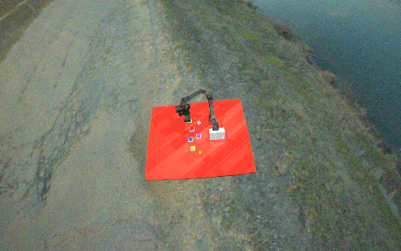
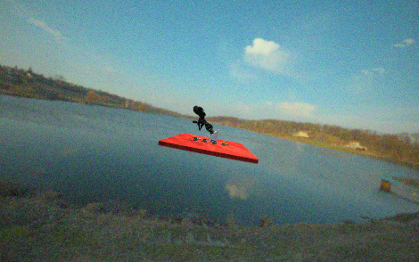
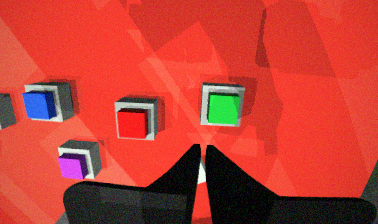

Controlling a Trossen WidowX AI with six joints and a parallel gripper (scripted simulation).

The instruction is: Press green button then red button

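My gripper tip is 90 mm above the red button, 80 mm to the right of it and 30 mm past it. The rest, counted from my gripper tip: green button (90 mm below, 30 mm to the right); purple button (170 mm to the left, 100 mm behind, 90 mm below); white block (120 mm below, 100 mm behind).
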